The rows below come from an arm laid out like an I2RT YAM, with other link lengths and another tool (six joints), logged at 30 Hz.
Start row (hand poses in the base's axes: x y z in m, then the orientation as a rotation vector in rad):
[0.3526, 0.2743, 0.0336, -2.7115, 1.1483, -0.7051]
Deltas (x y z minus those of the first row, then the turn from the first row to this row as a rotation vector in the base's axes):
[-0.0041, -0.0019, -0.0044, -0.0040, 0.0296, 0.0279]
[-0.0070, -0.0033, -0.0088, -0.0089, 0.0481, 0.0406]
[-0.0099, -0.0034, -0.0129, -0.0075, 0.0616, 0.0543]
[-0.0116, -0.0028, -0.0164, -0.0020, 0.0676, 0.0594]
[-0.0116, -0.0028, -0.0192, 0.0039, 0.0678, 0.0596]
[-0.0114, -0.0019, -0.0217, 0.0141, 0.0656, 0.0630]
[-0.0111, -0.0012, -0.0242, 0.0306, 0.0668, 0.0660]
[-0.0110, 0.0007, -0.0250, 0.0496, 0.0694, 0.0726]
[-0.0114, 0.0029, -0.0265, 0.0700, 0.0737, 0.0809]
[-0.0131, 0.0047, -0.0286, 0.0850, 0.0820, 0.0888]
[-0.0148, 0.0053, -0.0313, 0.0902, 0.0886, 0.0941]
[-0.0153, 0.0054, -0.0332, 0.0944, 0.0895, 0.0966]
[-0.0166, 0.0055, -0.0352, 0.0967, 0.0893, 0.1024]
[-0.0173, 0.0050, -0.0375, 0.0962, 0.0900, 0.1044]
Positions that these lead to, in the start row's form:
[0.3485, 0.2724, 0.0292, -2.7446, 1.1142, -0.6664]
[0.3456, 0.2710, 0.0248, -2.7652, 1.0993, -0.6444]
[0.3427, 0.2709, 0.0207, -2.7774, 1.0821, -0.6239]
[0.3410, 0.2715, 0.0172, -2.7783, 1.0762, -0.6113]
[0.3410, 0.2715, 0.0144, -2.7736, 1.0763, -0.6067]
[0.3412, 0.2724, 0.0119, -2.7648, 1.0716, -0.6015]
[0.3415, 0.2731, 0.0094, -2.7526, 1.0684, -0.5874]
[0.3416, 0.2750, 0.0086, -2.7404, 1.0605, -0.5693]
[0.3412, 0.2772, 0.0071, -2.7284, 1.0504, -0.5479]
[0.3395, 0.2790, 0.0050, -2.7232, 1.0414, -0.5254]
[0.3378, 0.2796, 0.0023, -2.7243, 1.0353, -0.5125]
[0.3373, 0.2797, 0.0004, -2.7220, 1.0321, -0.5080]
[0.3360, 0.2798, -0.0016, -2.7217, 1.0240, -0.5059]
[0.3353, 0.2793, -0.0039, -2.7232, 1.0212, -0.5051]

